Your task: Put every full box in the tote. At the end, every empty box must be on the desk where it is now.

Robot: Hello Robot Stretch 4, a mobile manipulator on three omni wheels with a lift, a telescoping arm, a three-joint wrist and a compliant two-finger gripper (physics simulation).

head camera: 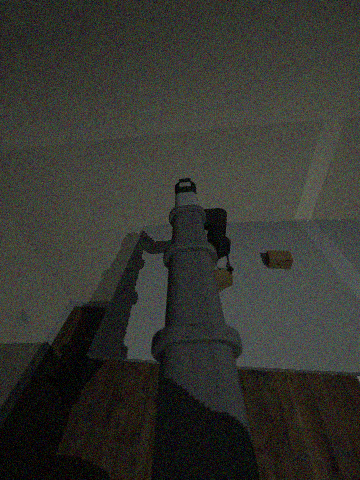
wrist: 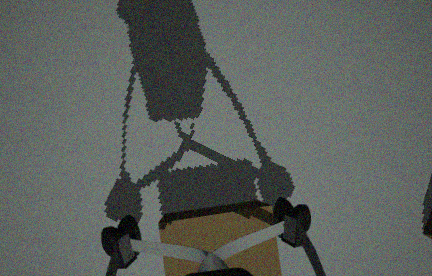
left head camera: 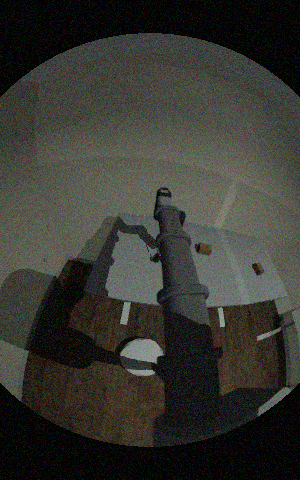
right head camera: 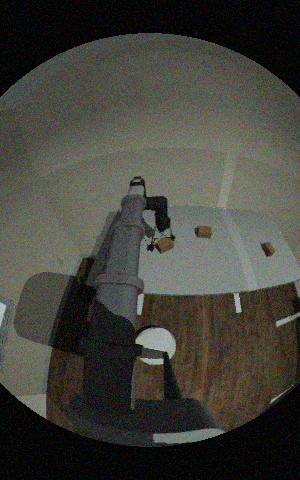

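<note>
My gripper (right head camera: 162, 242) (wrist: 207, 223) is open, its fingertips apart on either side of the nearest tan box (head camera: 224, 279) (right head camera: 165, 245) (wrist: 220, 227). Neither fingertip visibly touches it; the arm hides this box in the left head view. A second tan box (head camera: 279, 259) (left head camera: 203, 249) (right head camera: 203, 231) sits to its right. A third box (left head camera: 258, 269) (right head camera: 268, 249) sits farther right. All three are on the pale desk (head camera: 310, 320) (left head camera: 135, 280) (right head camera: 200, 270). Which boxes are full or empty cannot be told. I cannot make out the tote.
The telescoping arm (head camera: 192, 295) (left head camera: 180, 270) (right head camera: 120, 255) reaches over the desk and hides part of it. A wall stands behind the desk. A round white disc (left head camera: 142, 350) (right head camera: 159, 340) shows against the wooden floor (left head camera: 100, 400) (right head camera: 230, 360) before the desk. White desk legs (left head camera: 125, 313) (right head camera: 237, 302) show below its front edge.
</note>
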